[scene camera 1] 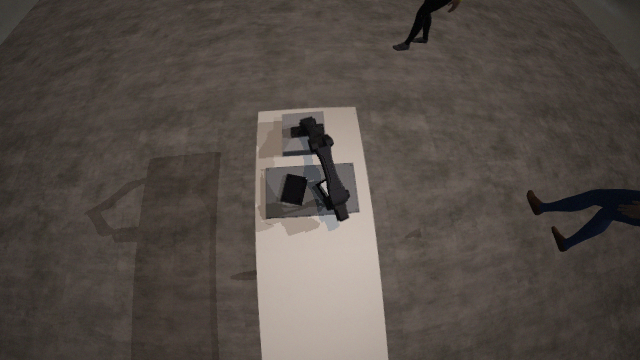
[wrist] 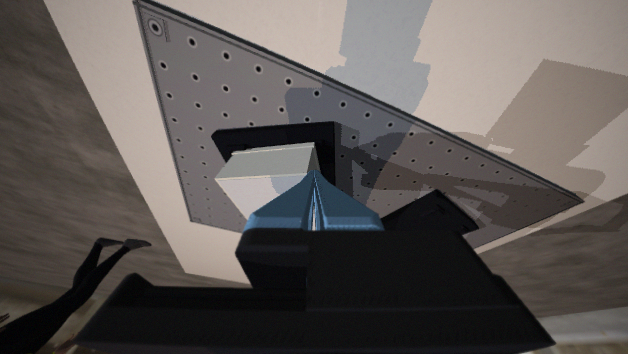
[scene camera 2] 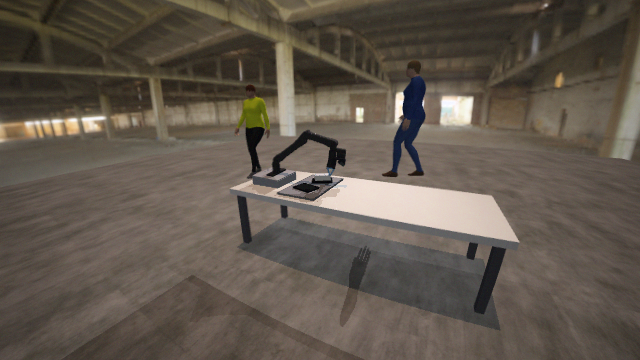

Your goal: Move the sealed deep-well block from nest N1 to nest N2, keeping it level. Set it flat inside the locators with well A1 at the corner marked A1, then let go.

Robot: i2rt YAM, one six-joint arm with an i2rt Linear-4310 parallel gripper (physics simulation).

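Where they show: gripper, fingertip midpoint: (wrist: 314,176) (scene camera 2: 329,175); arm's base, origin of the base link: (scene camera 2: 276,172).
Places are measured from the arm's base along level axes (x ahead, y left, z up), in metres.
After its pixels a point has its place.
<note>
The sealed deep-well block (scene camera 1: 324,187) {x 0.364, y 0.051, z -0.001 m} (scene camera 2: 322,177) {x 0.397, y 0.057, z -0.017 m} (wrist: 270,164) {x 0.440, y 0.118, z -0.017 m} is a pale box with a light top. It sits in a black nest, N1 (wrist: 280,133) {x 0.453, y 0.118, z -0.048 m}, and looks level. The empty black nest N2 (scene camera 1: 294,189) {x 0.341, y -0.114, z -0.048 m} (scene camera 2: 306,187) {x 0.349, y -0.129, z -0.048 m} (wrist: 432,215) {x 0.398, y -0.107, z -0.048 m} lies on the same board. My gripper (scene camera 2: 330,173) {x 0.451, y 0.082, z -0.003 m} (wrist: 314,176) {x 0.451, y 0.082, z -0.003 m} is shut with its blue fingertips together and nothing between them. It points down over the block's side nearer N2 in the wrist view; I cannot tell how high above. The arm hides part of the block and the fingers in scene camera 1. Corner mark A1 cannot be read.
Both nests are on a grey perforated board (scene camera 1: 272,175) {x 0.237, y -0.235, z -0.059 m} (scene camera 2: 287,193) {x 0.267, y -0.263, z -0.060 m} (wrist: 197,115) {x 0.439, y 0.201, z -0.060 m} on the white table (scene camera 1: 320,290) {x 0.907, y -0.044, z -0.072 m} (scene camera 2: 425,210) {x 1.170, y -0.189, z -0.072 m} (wrist: 475,40) {x 0.565, y -0.007, z -0.072 m}. The arm stands on a grey plinth (scene camera 1: 291,148) {x 0.103, y -0.106, z -0.007 m} (scene camera 2: 267,181) {x 0.016, y -0.155, z -0.031 m}. Two people (scene camera 2: 253,115) (scene camera 2: 413,107) stand beyond the table.
</note>
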